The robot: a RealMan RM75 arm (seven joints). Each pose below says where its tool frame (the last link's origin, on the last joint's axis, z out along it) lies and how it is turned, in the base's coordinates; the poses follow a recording.
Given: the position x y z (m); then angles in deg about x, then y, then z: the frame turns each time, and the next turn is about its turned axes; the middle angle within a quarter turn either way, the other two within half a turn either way.
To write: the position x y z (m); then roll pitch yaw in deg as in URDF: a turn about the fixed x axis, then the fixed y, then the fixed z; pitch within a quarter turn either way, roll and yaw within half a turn. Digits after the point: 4 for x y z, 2 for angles.
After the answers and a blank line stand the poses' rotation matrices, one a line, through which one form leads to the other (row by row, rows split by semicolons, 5 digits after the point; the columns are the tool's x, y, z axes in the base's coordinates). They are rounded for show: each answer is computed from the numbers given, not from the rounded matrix.
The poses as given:
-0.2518, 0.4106, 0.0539, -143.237, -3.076, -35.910
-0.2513, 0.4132, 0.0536, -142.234, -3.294, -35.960
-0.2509, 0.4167, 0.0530, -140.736, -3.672, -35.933
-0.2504, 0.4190, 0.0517, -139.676, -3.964, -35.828
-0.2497, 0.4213, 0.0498, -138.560, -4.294, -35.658
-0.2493, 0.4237, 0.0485, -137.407, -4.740, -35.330
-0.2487, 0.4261, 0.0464, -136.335, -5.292, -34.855
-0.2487, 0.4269, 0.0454, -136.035, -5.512, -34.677
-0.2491, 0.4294, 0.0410, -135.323, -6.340, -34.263
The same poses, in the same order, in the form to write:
-0.2518, 0.4106, 0.0539, -147.48, -18.43, 31.51
-0.2513, 0.4132, 0.0536, -146.50, -18.84, 31.37
-0.2509, 0.4167, 0.0530, -144.97, -19.35, 31.09
-0.2504, 0.4190, 0.0517, -143.86, -19.64, 30.82
-0.2497, 0.4213, 0.0498, -142.65, -19.89, 30.50
-0.2493, 0.4237, 0.0485, -141.32, -19.98, 30.10
-0.2487, 0.4261, 0.0464, -139.99, -19.87, 29.68
-0.2487, 0.4269, 0.0454, -139.58, -19.76, 29.56
-0.2491, 0.4294, 0.0410, -138.50, -19.33, 29.49

0.80877 0.58567 -0.05366; 0.49588 -0.63002 0.59764; 0.31621 -0.50997 -0.79996
0.80809 0.58625 -0.05746; 0.49269 -0.61920 0.61143; 0.32287 -0.52240 -0.78921
0.80804 0.58563 -0.06404; 0.48717 -0.60312 0.63160; 0.33126 -0.54156 -0.77265
0.80884 0.58395 -0.06913; 0.48254 -0.59195 0.64556; 0.33606 -0.55551 -0.76057
0.81023 0.58131 -0.07487; 0.47727 -0.58021 0.65998; 0.34021 -0.57047 -0.74754
0.81304 0.57631 -0.08263; 0.47135 -0.56826 0.67447; 0.34174 -0.58732 -0.73366
0.81710 0.56907 -0.09223; 0.46567 -0.55722 0.68750; 0.33984 -0.60471 -0.72031
0.81857 0.56632 -0.09605; 0.46435 -0.55398 0.69101; 0.33812 -0.61024 -0.71644
0.82141 0.55955 -0.11043; 0.46450 -0.54397 0.69881; 0.33095 -0.62530 -0.70673

